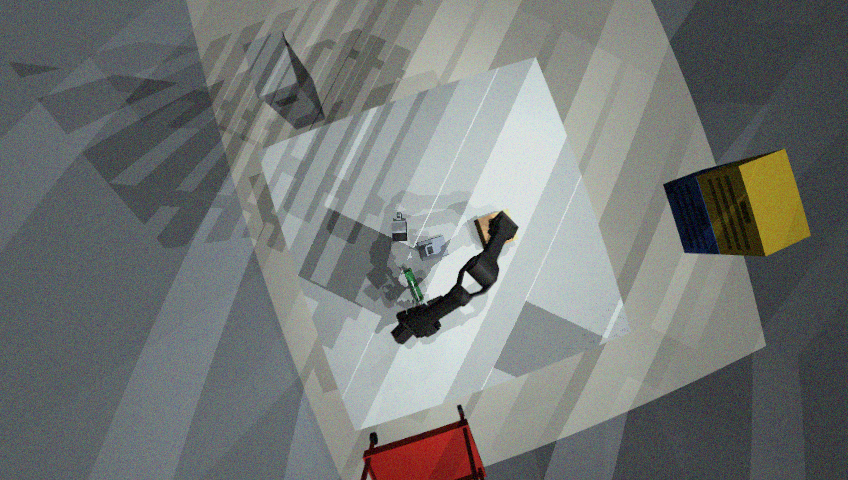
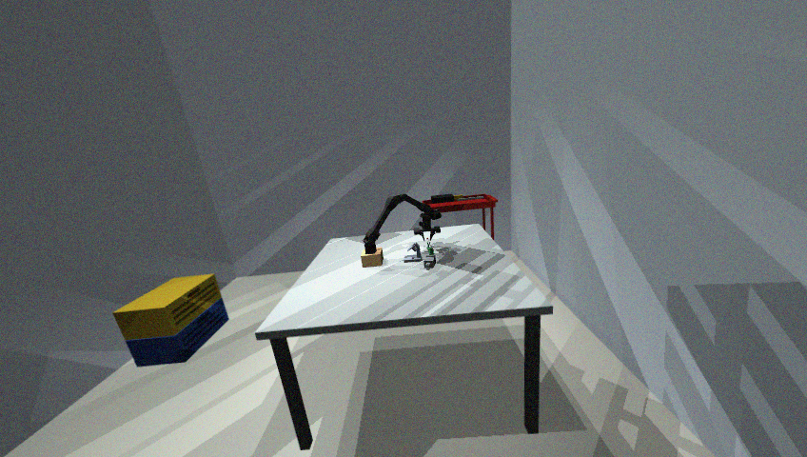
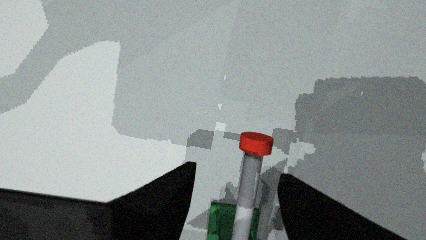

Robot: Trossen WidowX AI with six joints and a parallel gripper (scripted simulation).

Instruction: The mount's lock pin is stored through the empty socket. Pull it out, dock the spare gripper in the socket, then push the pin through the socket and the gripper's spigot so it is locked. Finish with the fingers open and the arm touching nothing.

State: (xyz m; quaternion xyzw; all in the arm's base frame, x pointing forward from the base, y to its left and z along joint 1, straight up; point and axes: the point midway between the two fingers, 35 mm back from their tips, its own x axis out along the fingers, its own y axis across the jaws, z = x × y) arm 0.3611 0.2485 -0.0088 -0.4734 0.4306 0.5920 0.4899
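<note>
My gripper tip is now 2 cm short of the green part, 10 cm to the left of it and 2 cm above it. The rest, counted from my gripper tip: spare gripper: 2 cm ahead, 35 cm to the right, 2 cm below; grey mount: 8 cm behind, 23 cm to the right, 1 cm above.
</note>
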